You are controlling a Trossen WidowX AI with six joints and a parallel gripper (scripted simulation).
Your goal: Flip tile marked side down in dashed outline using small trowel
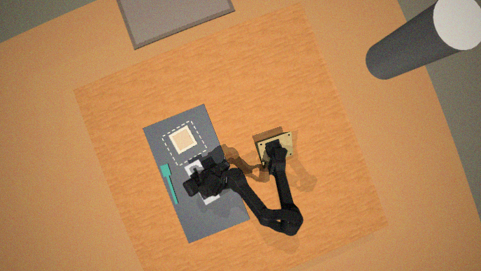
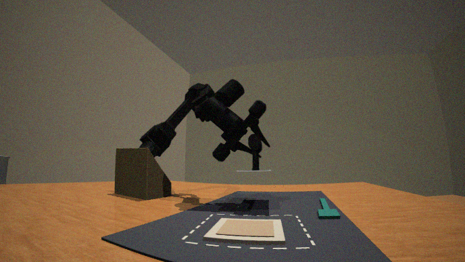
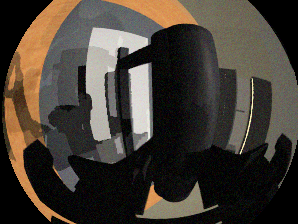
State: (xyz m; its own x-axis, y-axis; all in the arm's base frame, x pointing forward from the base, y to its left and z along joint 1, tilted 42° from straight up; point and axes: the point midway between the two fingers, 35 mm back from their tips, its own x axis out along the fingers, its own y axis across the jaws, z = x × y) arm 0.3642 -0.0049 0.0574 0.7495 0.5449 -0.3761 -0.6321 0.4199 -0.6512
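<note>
My gripper tip is 16 cm above the dark grey mat, 2 cm to the left of it and 1 cm short of it. Round my gripper tip: square tile (21 cm to the right, 14 cm below, 1 cm ahead); then teal t-shaped trowel (15 cm ahead, 14 cm below, 4 cm to the right).
</note>
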